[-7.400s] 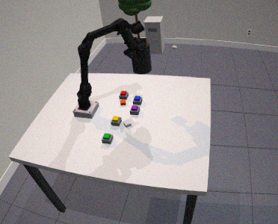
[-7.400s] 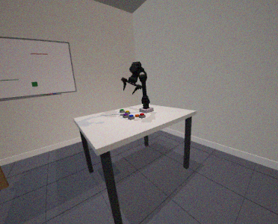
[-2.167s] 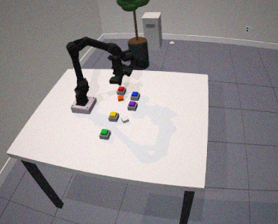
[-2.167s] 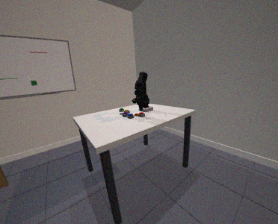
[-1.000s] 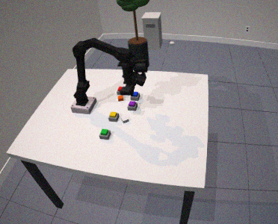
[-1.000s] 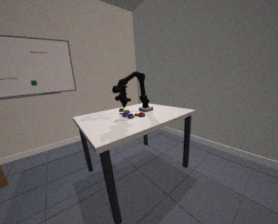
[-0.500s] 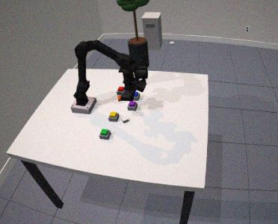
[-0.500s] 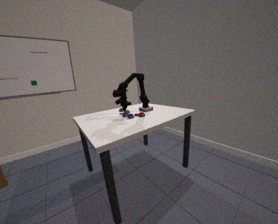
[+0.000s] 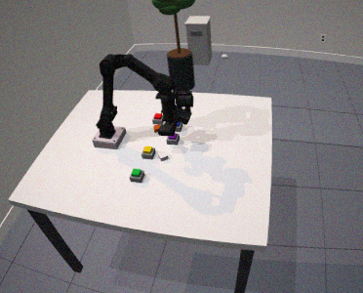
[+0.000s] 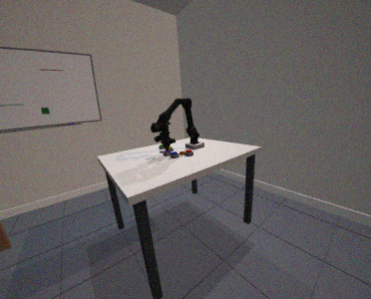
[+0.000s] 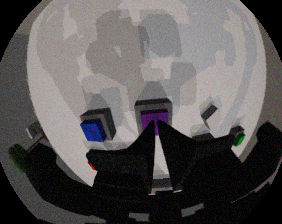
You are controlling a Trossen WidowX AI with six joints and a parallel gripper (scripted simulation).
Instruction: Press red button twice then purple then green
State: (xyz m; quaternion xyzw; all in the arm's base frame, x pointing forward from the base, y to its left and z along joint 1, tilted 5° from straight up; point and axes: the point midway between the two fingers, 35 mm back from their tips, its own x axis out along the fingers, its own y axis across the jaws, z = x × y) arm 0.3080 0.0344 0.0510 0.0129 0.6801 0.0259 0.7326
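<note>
The purple button lies 1 cm below my gripper tip. Round my gripper tip: grey block: 11 cm to the right, 3 cm below, 2 cm behind; blue button: 9 cm to the left, 1 cm behind; orange block: 10 cm behind, 7 cm to the left, 3 cm below.
</note>
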